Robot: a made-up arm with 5 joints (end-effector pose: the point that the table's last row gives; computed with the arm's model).
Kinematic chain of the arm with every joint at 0, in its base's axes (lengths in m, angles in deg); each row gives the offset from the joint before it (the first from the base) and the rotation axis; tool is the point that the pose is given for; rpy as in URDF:
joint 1: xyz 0.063 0 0.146 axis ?
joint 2: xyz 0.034 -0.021 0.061 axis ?
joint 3: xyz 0.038 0 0.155 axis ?
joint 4: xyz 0.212 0 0.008 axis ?
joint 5: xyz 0.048 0.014 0 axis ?
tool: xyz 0 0 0 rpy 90 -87.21 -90
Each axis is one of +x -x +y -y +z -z.
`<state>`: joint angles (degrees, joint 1 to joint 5).
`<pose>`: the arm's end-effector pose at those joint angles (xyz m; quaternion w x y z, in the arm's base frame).
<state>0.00 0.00 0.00 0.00 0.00</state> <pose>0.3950 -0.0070 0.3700 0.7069 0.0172 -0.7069 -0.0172</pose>
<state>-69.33 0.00 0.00 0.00 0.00</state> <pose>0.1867 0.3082 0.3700 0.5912 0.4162 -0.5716 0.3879</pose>
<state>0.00 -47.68 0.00 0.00 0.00</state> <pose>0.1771 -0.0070 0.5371 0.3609 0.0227 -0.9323 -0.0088</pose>
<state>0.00 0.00 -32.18 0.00 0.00</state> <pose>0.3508 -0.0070 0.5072 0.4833 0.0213 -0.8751 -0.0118</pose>
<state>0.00 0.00 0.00 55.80 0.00</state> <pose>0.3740 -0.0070 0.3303 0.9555 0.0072 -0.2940 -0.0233</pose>
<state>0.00 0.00 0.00 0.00 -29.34</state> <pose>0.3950 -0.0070 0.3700 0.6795 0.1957 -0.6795 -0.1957</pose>
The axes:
joint 1: -z
joint 2: +y
joint 3: +y
joint 4: +y
joint 5: -x

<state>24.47 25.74 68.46 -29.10 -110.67</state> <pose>0.1950 -0.0678 0.0746 0.3505 0.1511 -0.1538 -0.9114</pose>
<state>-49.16 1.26 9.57 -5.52 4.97</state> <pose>0.2860 0.2473 0.3247 0.6662 0.2685 -0.6178 0.3202</pose>
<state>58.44 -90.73 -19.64 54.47 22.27</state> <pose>-0.0350 0.1462 0.4787 0.2764 -0.6011 -0.7434 -0.0978</pose>
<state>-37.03 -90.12 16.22 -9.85 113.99</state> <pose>0.0155 -0.0446 0.4983 0.0149 -0.6021 -0.7966 0.0524</pose>
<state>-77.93 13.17 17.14 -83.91 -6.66</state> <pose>0.1371 0.3133 0.2878 0.2582 0.6562 -0.6869 0.1757</pose>
